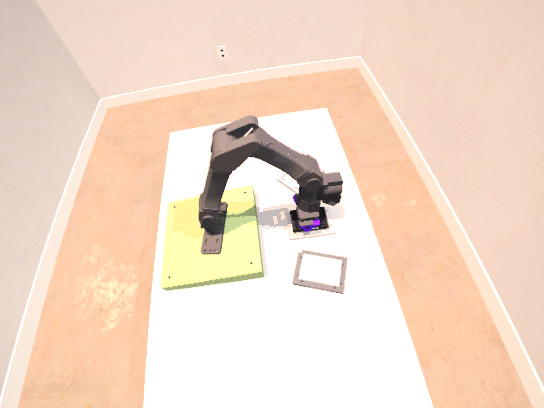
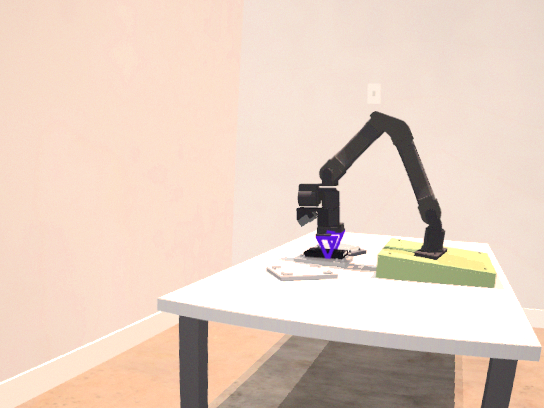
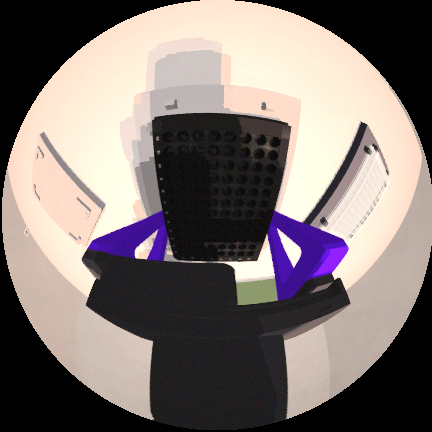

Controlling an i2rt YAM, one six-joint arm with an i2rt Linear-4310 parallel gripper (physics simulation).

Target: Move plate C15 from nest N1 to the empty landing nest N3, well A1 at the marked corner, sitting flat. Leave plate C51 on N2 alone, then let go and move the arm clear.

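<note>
The black well plate C15 [image 1: 324, 219] [image 2: 314, 252] [image 3: 221, 181] is between the purple fingers of my gripper [image 1: 308, 224] [image 2: 329, 251] [image 3: 217, 214], which is shut on its long sides. The plate is level and very low over a pale nest [image 1: 307, 235] [image 2: 303, 259] [image 3: 257, 96]. I cannot tell if it rests on that nest. A second pale nest [image 1: 283, 179] [image 2: 302, 273] [image 3: 60, 181] lies empty to one side. The white plate C51 [image 1: 320, 269] [image 2: 356, 252] [image 3: 358, 193] sits on a grey-framed nest [image 1: 299, 267] on the other side. I cannot read the nest labels.
The arm's base stands on a yellow-green pad [image 1: 189, 254] [image 2: 435, 272] [image 3: 255, 292] on the white table [image 1: 272, 342] [image 2: 351, 316]. The three nests lie in a row beside the pad, close together.
</note>
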